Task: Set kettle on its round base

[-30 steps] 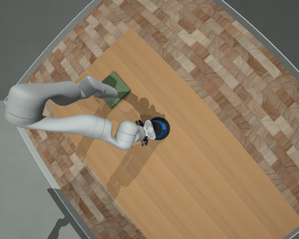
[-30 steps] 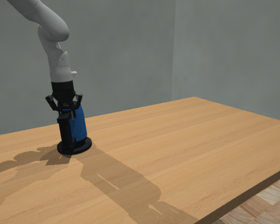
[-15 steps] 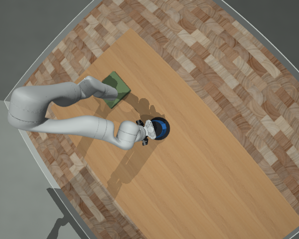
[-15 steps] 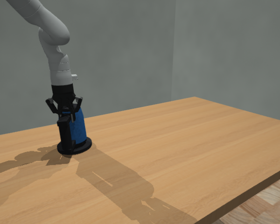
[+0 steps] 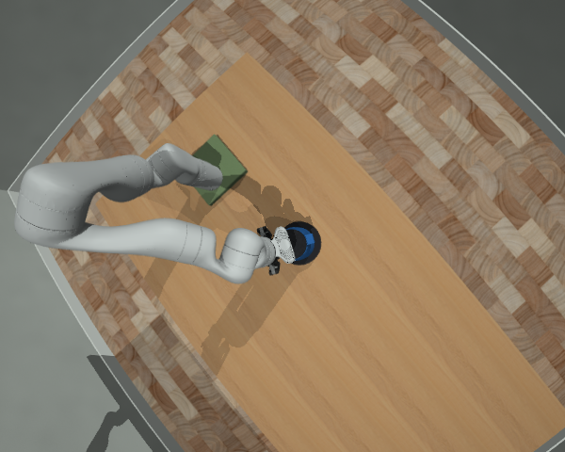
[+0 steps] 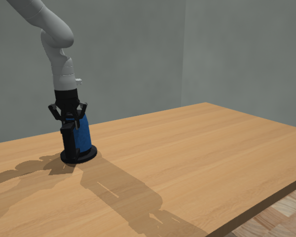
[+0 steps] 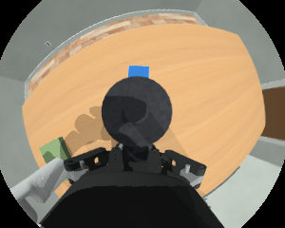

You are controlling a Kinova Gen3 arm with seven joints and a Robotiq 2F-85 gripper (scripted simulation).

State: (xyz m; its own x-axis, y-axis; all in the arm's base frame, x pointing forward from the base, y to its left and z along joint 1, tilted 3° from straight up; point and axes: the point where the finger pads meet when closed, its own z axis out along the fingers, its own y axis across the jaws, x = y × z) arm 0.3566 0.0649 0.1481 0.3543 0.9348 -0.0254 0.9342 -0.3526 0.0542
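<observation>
Right now the blue kettle is 1 cm ahead of my hand, 2 cm to the left of it and 4 cm below it. The rest, counted from my hand: black round base: 2 cm ahead, 6 cm to the left, 15 cm below.
</observation>
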